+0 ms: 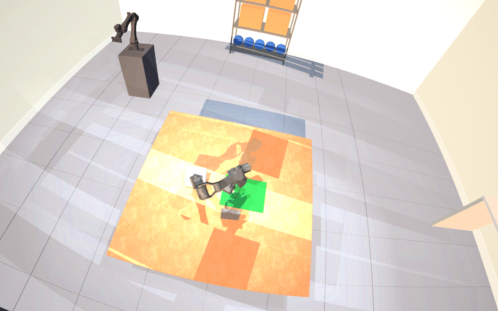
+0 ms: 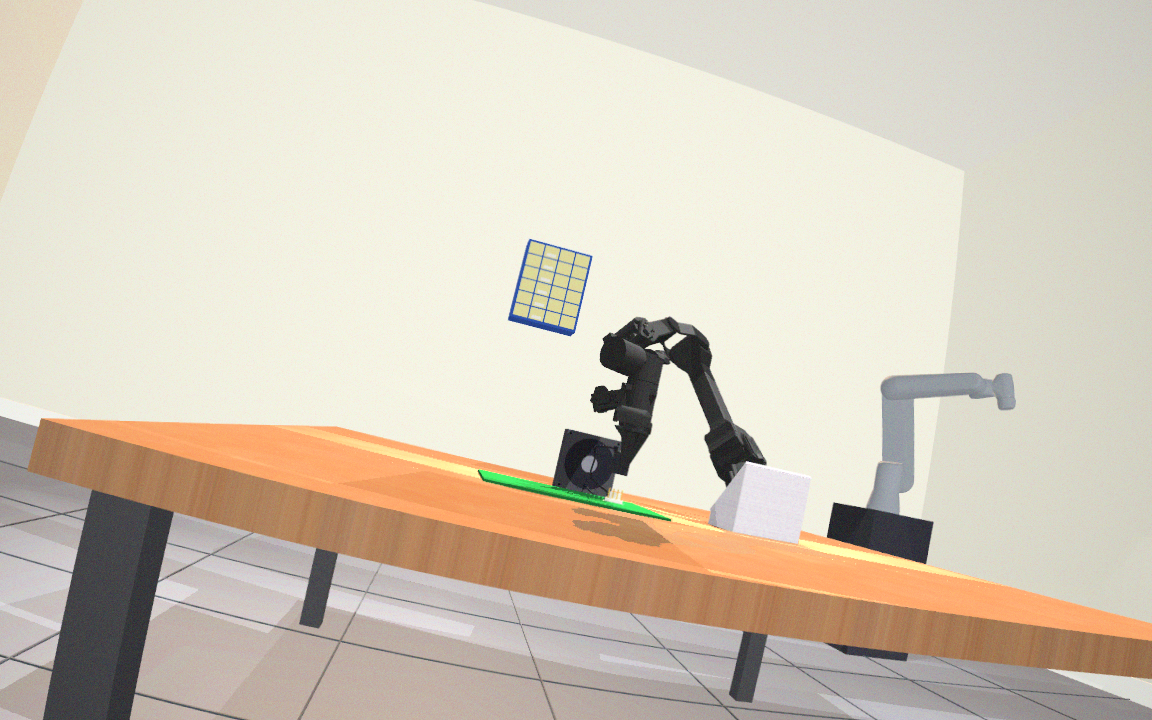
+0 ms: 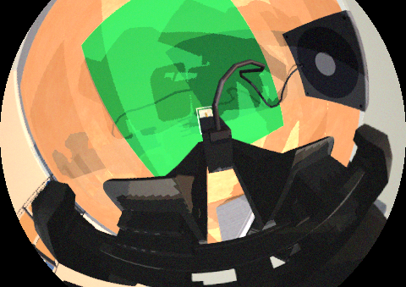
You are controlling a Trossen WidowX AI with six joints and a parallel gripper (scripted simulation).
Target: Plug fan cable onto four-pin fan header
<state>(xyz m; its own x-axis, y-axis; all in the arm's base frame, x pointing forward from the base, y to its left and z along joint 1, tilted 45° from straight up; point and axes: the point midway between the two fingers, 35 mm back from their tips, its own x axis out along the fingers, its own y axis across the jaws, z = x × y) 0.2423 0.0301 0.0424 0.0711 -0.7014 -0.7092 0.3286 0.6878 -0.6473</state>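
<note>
Now: the white four-pin header 70 mm below my gripper tip. Round my gripper tip: dark plug: 10 mm ahead, 10 mm above; black fan: 20 mm ahead, 190 mm to the right, 10 mm below; green board: 90 mm ahead, 80 mm below.
</note>
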